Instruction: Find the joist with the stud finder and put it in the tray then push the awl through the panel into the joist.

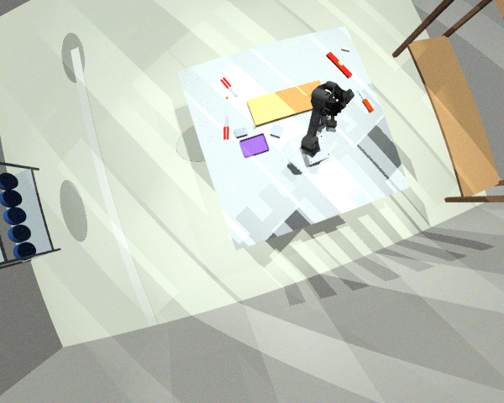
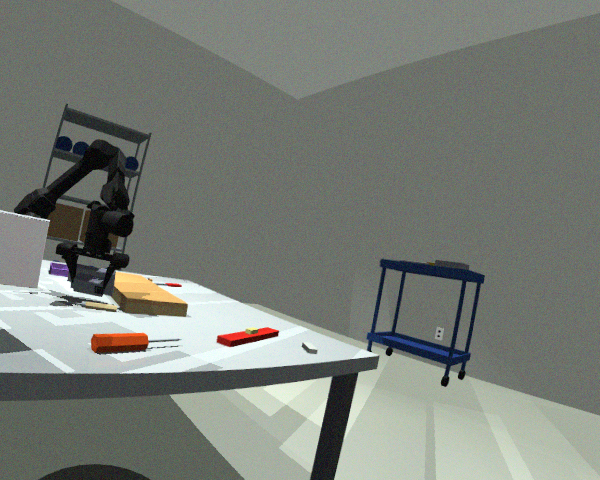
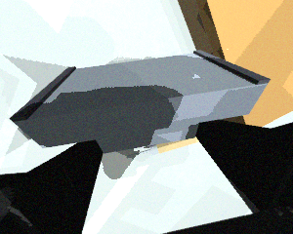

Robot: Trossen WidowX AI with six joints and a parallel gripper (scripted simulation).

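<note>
Now: the awl 50 mm to the right of my gripper tip and 40 mm below it. The rest, counted from my gripper tip: grey stud finder: 20 mm ahead; then red level: 380 mm ahead, 260 mm to the right, 30 mm below; then purple tray: 500 mm to the left, 50 mm behind, 30 mm below.
</note>
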